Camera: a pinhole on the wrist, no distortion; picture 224 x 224 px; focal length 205.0 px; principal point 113.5 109.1 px. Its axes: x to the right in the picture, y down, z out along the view. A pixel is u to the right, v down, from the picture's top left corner.
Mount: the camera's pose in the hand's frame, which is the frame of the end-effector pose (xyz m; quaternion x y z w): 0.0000 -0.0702 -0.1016 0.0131 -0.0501 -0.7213 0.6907
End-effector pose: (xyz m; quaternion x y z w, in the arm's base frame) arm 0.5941 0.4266 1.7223 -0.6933 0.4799 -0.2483 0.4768
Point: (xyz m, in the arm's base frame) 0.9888 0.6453 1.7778
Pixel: 196 114
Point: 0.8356 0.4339 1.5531
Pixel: 55 189
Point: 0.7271 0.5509 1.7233
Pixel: 124 83
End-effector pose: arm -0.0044 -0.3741 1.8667 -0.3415 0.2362 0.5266 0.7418
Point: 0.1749 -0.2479 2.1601
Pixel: 204 94
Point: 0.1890 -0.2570 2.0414
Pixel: 216 141
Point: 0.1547 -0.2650 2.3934
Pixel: 201 34
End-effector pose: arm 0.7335 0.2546 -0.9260 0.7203 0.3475 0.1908 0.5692
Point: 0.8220 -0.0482 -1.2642
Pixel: 212 80
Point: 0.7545 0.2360 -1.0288
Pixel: 149 147
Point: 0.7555 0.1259 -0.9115
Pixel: 26 47
